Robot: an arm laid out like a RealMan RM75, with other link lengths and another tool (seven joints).
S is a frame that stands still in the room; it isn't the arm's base.
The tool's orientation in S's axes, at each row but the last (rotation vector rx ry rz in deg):
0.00 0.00 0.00
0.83 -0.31 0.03
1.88 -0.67 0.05
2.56 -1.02 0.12
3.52 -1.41 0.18
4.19 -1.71 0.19
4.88 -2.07 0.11
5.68 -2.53 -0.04
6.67 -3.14 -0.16
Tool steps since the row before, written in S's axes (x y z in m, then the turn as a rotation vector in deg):
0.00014 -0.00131 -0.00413 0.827 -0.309 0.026
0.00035 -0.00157 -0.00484 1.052 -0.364 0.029
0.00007 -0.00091 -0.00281 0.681 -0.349 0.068
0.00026 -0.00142 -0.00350 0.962 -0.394 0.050
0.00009 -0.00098 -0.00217 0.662 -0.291 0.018
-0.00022 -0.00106 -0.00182 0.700 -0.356 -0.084
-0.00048 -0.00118 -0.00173 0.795 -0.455 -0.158
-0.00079 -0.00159 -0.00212 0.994 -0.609 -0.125
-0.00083 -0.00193 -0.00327 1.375 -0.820 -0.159
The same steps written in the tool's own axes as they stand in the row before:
0.00014 -0.00131 -0.00413 0.827 -0.309 0.026
0.00032 -0.00164 -0.00482 1.052 -0.364 0.029
0.00004 -0.00100 -0.00278 0.682 -0.347 0.071
0.00020 -0.00158 -0.00344 0.962 -0.394 0.050
0.00003 -0.00111 -0.00211 0.662 -0.292 0.020
-0.00028 -0.00119 -0.00173 0.696 -0.364 -0.078
-0.00054 -0.00132 -0.00160 0.789 -0.470 -0.147
-0.00088 -0.00179 -0.00192 0.989 -0.620 -0.108
-0.00100 -0.00230 -0.00297 1.369 -0.833 -0.138

